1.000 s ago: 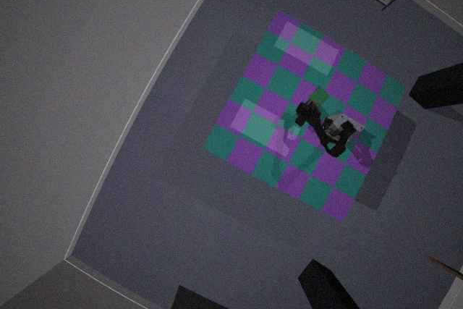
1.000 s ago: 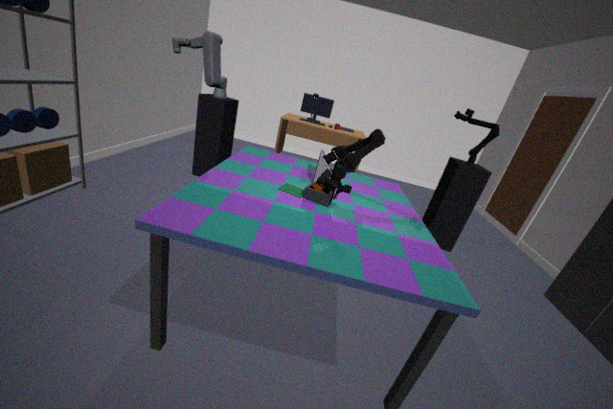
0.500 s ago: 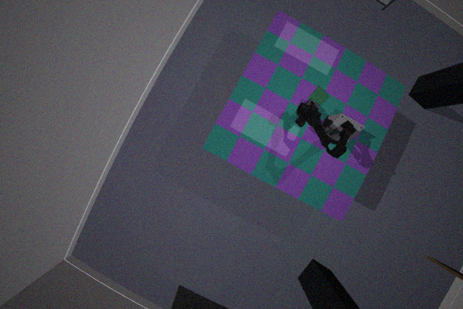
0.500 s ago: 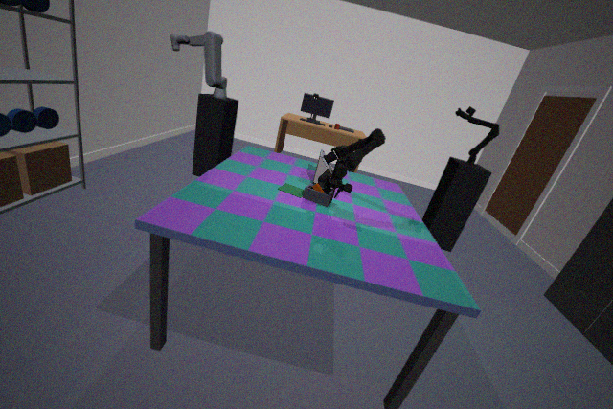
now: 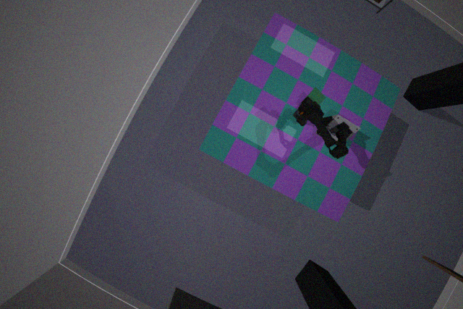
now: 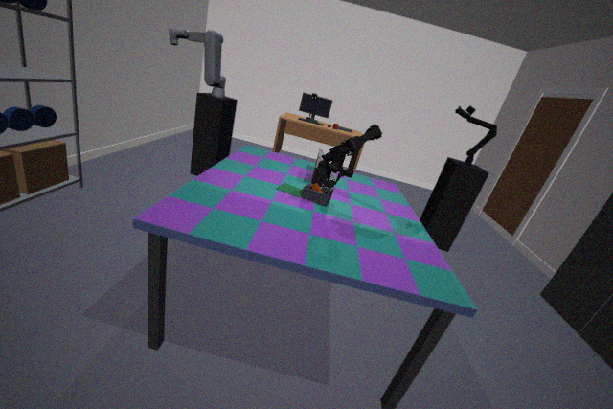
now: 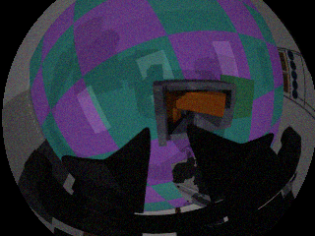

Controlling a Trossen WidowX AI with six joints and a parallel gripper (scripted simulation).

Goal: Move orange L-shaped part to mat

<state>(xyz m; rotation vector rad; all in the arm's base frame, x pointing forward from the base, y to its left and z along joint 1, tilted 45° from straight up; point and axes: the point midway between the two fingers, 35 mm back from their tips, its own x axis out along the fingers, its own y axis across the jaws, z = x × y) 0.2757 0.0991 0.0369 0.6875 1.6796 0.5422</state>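
Now: gripper tip 10 mm past the orange L-shaped part, 40 mm to the left of it and 90 mm above it. The rest, counted from my gripper tip: green mat: 40 mm behind, 220 mm to the right, 140 mm below.
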